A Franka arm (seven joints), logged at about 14 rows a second.
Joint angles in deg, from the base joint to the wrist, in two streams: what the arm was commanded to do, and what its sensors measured. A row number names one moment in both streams.
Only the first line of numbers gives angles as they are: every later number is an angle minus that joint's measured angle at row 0.
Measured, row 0:
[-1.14, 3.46, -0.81, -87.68, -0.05, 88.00, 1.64]
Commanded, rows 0 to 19:
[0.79, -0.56, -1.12, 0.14, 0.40, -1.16, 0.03]
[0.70, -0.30, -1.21, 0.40, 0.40, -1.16, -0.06]
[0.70, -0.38, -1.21, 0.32, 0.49, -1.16, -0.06]
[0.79, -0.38, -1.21, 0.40, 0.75, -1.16, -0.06]
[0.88, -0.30, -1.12, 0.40, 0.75, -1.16, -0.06]
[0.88, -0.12, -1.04, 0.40, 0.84, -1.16, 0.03]
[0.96, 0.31, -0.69, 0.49, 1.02, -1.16, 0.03]
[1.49, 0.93, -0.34, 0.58, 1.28, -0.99, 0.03]
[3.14, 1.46, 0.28, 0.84, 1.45, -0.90, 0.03]
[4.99, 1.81, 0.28, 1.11, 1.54, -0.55, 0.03]
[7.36, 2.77, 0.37, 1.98, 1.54, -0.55, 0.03]
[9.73, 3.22, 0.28, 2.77, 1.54, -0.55, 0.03]
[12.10, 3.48, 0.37, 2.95, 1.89, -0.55, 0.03]
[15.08, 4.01, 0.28, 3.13, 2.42, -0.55, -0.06]
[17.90, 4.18, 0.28, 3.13, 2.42, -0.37, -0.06]
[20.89, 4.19, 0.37, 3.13, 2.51, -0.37, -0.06]
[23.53, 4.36, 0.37, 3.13, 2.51, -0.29, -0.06]
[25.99, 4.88, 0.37, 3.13, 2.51, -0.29, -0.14]
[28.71, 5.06, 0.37, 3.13, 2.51, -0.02, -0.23]
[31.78, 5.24, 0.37, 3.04, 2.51, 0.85, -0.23]
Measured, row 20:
[27.03, 4.03, 1.21, 1.61, 1.73, 0.08, -0.02]
